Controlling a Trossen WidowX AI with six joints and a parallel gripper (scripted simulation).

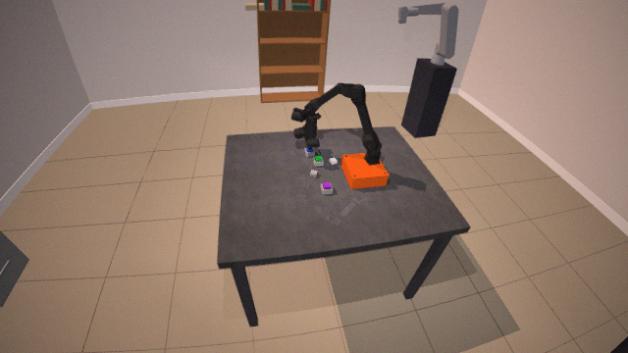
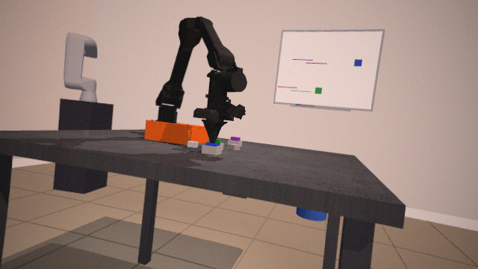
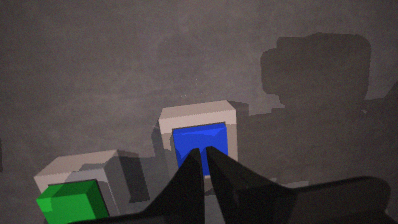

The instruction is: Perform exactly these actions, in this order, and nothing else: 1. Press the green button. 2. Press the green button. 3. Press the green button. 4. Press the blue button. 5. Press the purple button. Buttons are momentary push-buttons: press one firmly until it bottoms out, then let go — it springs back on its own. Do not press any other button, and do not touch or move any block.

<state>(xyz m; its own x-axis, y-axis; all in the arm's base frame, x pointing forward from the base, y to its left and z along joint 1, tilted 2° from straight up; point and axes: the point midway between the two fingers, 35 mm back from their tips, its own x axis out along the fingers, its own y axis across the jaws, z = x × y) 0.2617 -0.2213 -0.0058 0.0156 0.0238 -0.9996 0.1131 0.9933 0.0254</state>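
Now: gripper tip 1 cm above the blue button. Round my gripper tip: purple button: 31 cm to the left, 1 cm ahead; green button: 9 cm to the left, 2 cm behind.
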